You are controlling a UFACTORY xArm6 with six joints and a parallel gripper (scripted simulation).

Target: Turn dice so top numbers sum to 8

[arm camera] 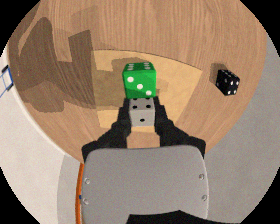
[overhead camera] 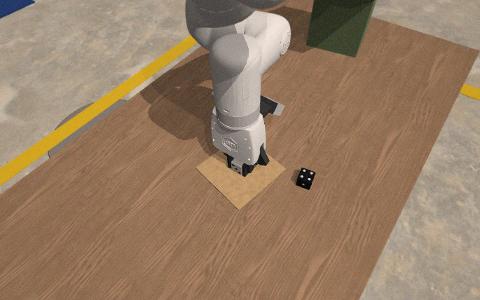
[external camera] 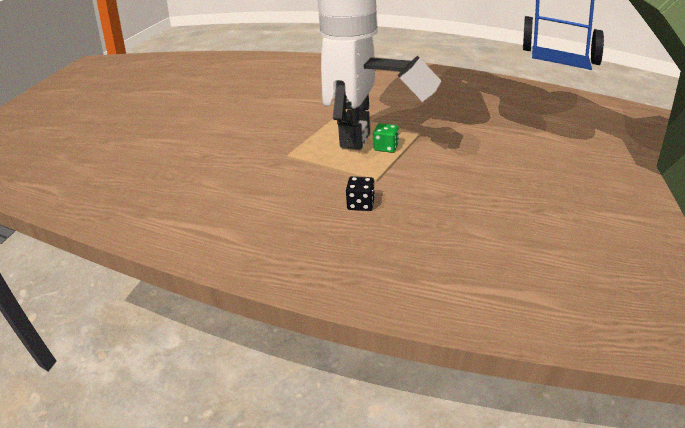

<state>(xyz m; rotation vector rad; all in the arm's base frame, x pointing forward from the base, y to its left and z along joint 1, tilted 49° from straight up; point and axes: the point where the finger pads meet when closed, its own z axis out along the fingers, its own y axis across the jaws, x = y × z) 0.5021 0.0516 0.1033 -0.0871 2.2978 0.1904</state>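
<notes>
Right now my hand is 1 cm above the white die. Round my hand: tan mat: 3 cm below; green die: 4 cm behind, 1 cm to the right, 1 cm below; black die: 12 cm to the left, 7 cm behind, 1 cm below.
</notes>
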